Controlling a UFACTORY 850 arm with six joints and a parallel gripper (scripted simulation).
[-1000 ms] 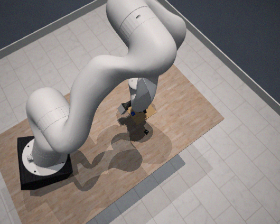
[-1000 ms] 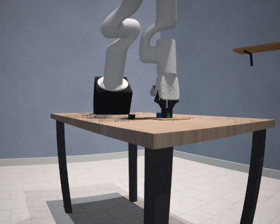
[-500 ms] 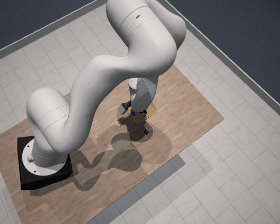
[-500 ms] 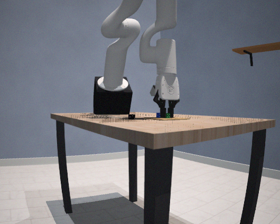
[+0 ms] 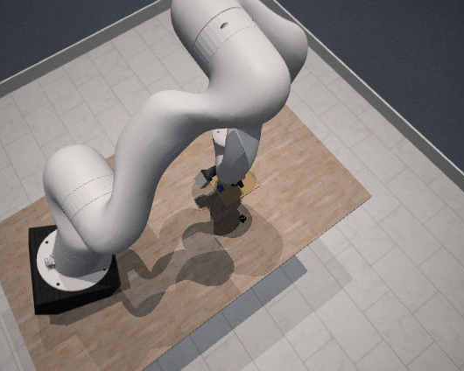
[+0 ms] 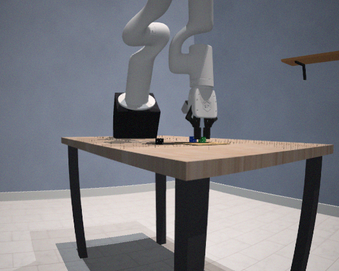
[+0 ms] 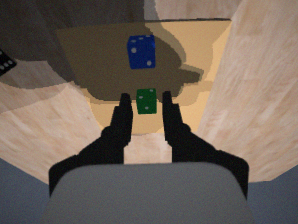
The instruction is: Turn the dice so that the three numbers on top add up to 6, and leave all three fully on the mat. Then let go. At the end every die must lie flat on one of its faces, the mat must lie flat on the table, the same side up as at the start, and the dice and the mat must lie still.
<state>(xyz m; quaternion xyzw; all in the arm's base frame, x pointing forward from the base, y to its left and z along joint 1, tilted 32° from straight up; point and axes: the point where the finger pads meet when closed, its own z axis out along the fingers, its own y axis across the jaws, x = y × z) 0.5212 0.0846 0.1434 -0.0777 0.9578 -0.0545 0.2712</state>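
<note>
Now: hand 20 mm above the green die. Round my hand: blue die 50 mm behind, 10 mm to the right, 20 mm below; then black die 30 mm behind, 140 mm to the right, 30 mm below; then tan mat 30 mm below.
</note>
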